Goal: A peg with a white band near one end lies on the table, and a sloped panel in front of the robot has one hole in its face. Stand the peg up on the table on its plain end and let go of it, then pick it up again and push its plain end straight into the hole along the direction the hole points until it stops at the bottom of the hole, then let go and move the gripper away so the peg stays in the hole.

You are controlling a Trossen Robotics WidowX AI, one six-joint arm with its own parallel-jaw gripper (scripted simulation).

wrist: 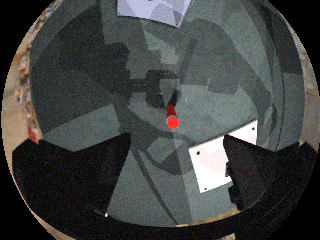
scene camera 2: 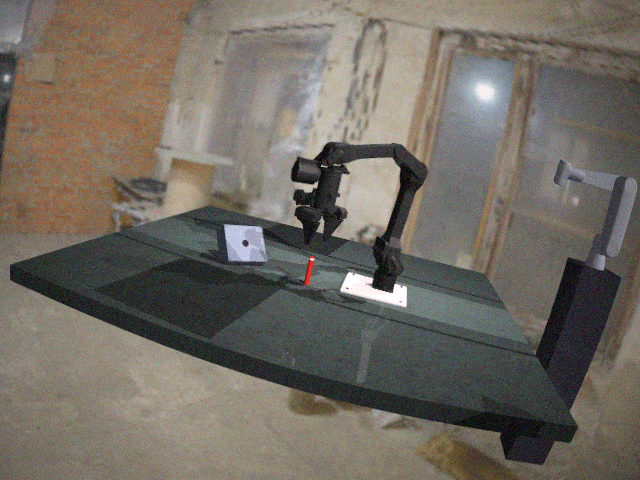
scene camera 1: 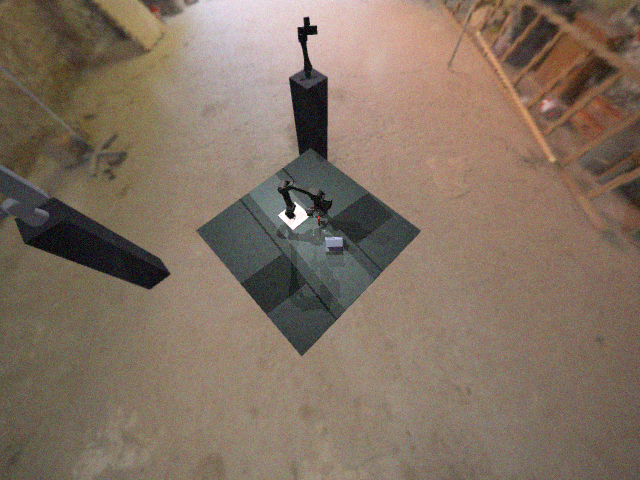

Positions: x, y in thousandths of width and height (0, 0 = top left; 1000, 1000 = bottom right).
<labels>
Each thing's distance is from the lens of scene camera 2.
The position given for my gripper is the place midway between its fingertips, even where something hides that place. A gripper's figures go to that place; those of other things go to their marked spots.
my gripper (scene camera 2: 493, 505): 1.33 m
grey sloped panel (scene camera 2: 359, 497): 1.40 m
</labels>
